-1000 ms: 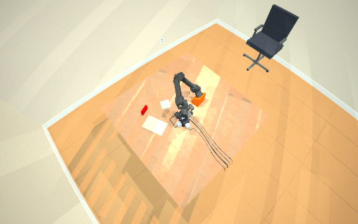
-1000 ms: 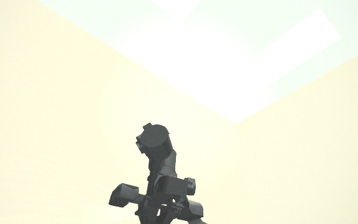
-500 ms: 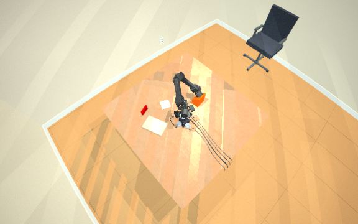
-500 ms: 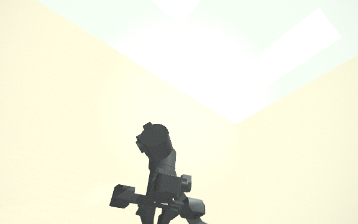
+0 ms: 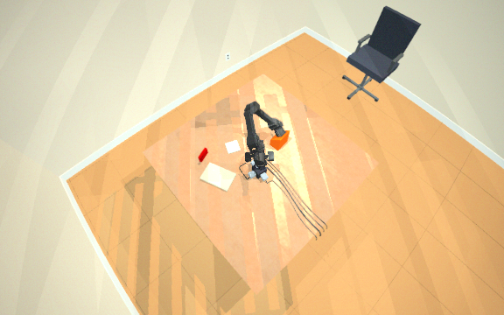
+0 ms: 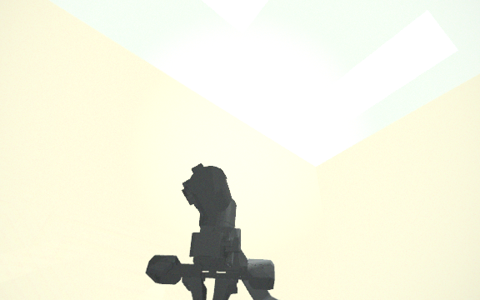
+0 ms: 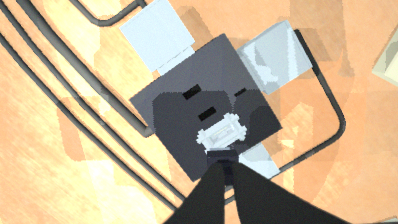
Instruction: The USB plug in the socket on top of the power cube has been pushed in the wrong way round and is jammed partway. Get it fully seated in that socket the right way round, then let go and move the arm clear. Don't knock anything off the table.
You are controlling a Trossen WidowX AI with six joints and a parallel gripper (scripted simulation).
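The USB plug lies 20 mm below my gripper tip. Round my gripper tip: red block 380 mm to the right, 190 mm ahead, 110 mm below; USB socket 70 mm below, 10 mm to the right.
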